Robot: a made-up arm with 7 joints.
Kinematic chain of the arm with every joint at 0, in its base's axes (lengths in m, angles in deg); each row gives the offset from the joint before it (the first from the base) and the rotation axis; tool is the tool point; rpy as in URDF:
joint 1: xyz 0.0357 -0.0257 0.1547 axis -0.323 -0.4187 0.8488
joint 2: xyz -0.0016 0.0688 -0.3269 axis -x
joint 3: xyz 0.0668 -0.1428 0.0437 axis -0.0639 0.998 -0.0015
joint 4: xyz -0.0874 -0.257 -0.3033 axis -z
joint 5: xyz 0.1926 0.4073 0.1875 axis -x
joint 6: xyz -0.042 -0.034 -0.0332 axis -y
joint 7: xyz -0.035 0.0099 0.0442 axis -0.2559 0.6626 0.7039
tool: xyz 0.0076 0.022 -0.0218 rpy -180 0 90
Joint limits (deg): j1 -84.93..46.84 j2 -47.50..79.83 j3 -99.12..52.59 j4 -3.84..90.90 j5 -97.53..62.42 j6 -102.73..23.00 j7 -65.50..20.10
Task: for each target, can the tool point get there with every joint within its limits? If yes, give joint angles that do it. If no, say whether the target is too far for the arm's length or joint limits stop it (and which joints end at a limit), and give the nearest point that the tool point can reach.
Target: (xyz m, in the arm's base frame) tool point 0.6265 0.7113 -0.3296
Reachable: no: joint limits stop it (at a limit: joint 1, joint 2, joint 6, joint 7) | nearest point 0.5123 0.1958 -0.2931 | short by 0.529 m
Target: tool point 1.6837 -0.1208 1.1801
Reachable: no: too far | nearest point 0.6713 -0.1133 0.3398 | short by 1.316 m
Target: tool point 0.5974 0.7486 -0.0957
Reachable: no: joint limits stop it (at a limit: joint 2, joint 6, joint 7) | nearest point 0.3110 0.3549 0.0603 | short by 0.511 m
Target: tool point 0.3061 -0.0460 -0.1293
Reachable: yes | joints 8.80 64.99 4.22 18.92 -9.33 -47.07 -15.36
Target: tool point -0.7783 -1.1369 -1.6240
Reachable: no: too far | nearest point -0.2144 -0.3704 -0.6268 | short by 1.378 m
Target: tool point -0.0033 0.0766 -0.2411
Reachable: yes | joints -61.37 41.96 14.62 6.81 1.98 10.71 -7.13
